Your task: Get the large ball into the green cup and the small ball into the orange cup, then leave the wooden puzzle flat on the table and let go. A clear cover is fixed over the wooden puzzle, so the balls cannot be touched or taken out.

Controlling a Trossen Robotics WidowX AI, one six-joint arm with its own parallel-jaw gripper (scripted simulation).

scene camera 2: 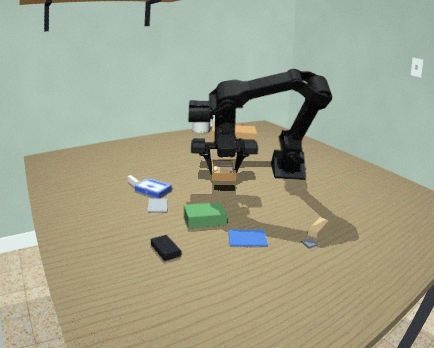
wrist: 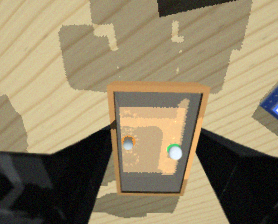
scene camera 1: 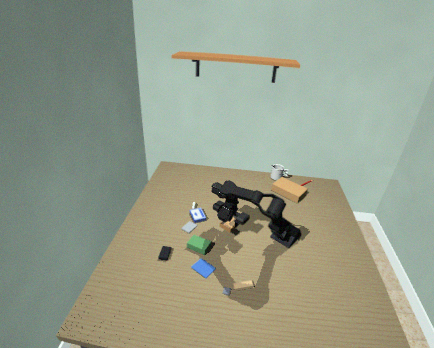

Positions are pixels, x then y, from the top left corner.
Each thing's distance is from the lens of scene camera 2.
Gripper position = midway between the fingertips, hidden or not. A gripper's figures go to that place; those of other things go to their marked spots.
my gripper (scene camera 2: 223, 173): 1.03 m
green block (scene camera 2: 207, 214): 0.85 m
